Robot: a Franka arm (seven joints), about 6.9 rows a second.
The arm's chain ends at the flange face. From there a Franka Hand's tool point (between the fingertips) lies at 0.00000 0.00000 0.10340 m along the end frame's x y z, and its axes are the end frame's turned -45 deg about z.
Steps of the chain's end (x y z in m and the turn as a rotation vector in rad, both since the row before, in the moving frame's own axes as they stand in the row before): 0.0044, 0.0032, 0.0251, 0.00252, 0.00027, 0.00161; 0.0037, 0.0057, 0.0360, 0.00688, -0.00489, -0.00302; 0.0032, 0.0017, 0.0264, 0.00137, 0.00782, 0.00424; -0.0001, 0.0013, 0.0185, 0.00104, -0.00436, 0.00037
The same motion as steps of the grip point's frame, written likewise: 0.0011, 0.0052, 0.0251, 0.00159, 0.00197, 0.00161; -0.0013, 0.0058, 0.0360, 0.00832, 0.00141, -0.00302; 0.0017, 0.0039, 0.0264, -0.00456, 0.00650, 0.00424; -0.0012, 0.0005, 0.0185, 0.00382, -0.00235, 0.00037
